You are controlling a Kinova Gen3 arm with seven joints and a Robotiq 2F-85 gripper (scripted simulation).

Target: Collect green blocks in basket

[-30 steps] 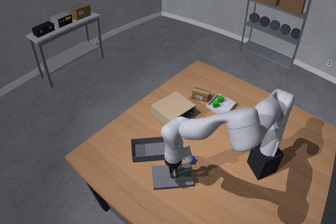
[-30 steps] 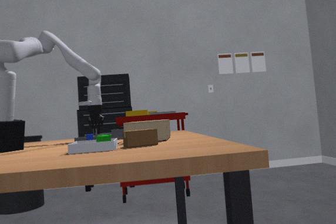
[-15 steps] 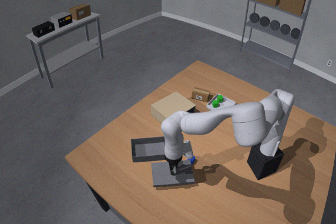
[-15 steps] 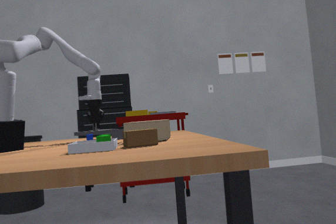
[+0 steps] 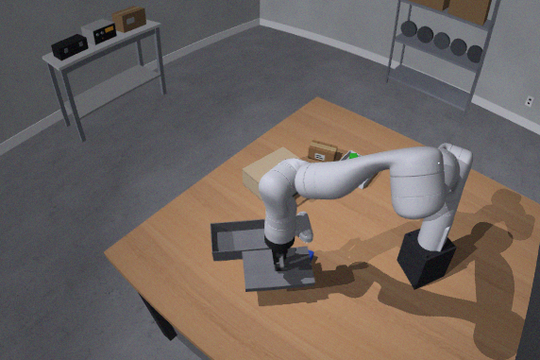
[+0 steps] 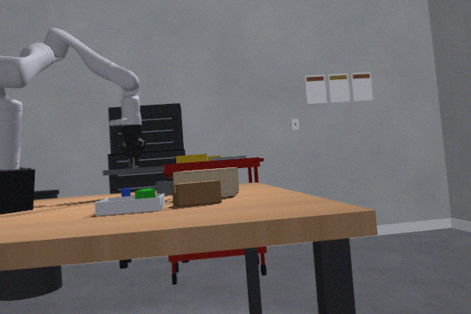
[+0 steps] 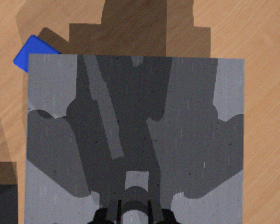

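The metal box is 190 mm ahead of my hand, 100 mm below it and 40 mm to the right of it. Round my hand: grey lid 30 mm below; then drawer 340 mm to the right, 250 mm ahead, 90 mm below; then light wooden cabinet 340 mm to the right, 270 mm ahead, 90 mm below.
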